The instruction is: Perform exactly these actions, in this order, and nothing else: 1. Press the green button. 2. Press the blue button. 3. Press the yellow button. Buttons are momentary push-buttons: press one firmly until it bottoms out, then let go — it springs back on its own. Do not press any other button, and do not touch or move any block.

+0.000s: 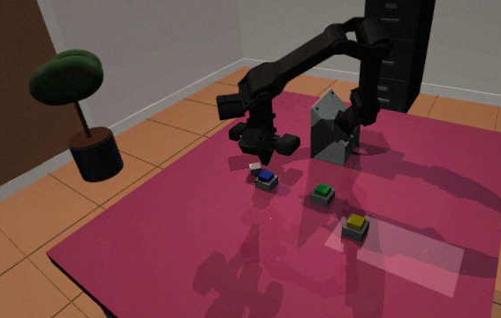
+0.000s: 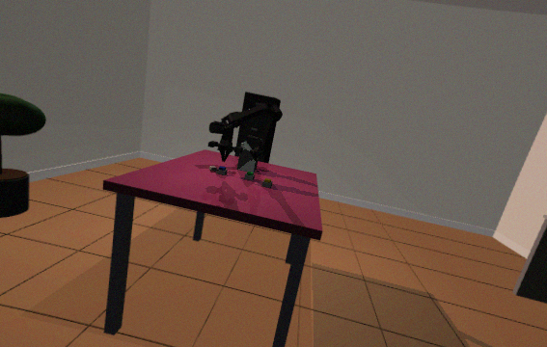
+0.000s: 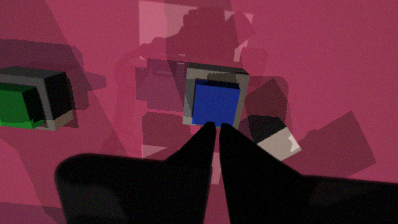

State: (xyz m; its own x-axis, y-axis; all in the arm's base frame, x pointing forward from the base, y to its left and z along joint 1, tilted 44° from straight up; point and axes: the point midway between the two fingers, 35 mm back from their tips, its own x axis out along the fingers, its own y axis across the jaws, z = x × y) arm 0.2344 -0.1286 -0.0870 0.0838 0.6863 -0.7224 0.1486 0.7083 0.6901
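Right now my gripper tip is 40 mm above the blue button. The rest, counted from my gripper tip: small white block: 60 mm to the right, 60 mm below, 50 mm behind; then green button: 160 mm to the left, 40 mm below; then yellow button: 260 mm to the left, 90 mm ahead, 40 mm below.
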